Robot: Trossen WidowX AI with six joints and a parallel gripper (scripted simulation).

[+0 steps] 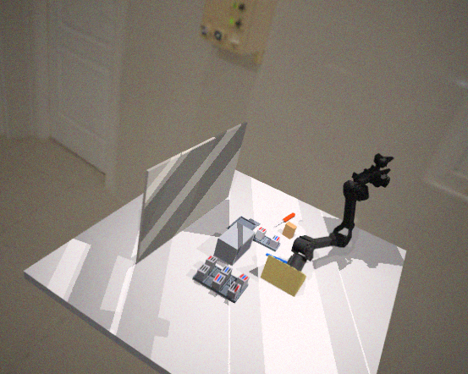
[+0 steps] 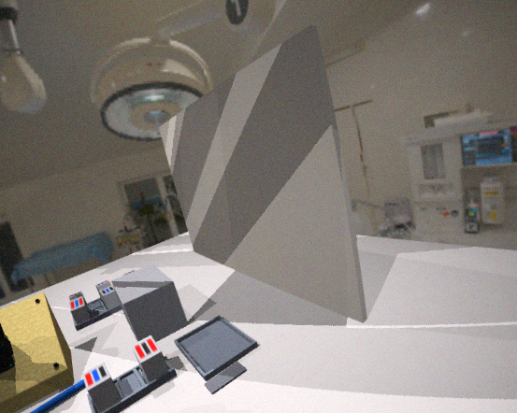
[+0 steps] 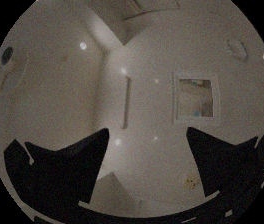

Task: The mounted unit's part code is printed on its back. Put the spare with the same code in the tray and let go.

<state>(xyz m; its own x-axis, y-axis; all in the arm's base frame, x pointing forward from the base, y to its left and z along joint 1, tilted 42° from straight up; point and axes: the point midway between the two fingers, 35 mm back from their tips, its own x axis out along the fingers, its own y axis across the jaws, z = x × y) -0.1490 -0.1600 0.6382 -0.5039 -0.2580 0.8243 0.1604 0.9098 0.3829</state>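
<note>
Now: gripper tip 81 cm to the right of the spare, 41 cm above it and 34 cm short of it. Also, from my gripper tip: brown block (42 cm below, 30 cm ahead, 28 cm to the left); blue pen (48 cm to the left, 45 cm below, 26 cm ahead); holder (45 cm below, 41 cm to the left, 37 cm ahead).
</note>
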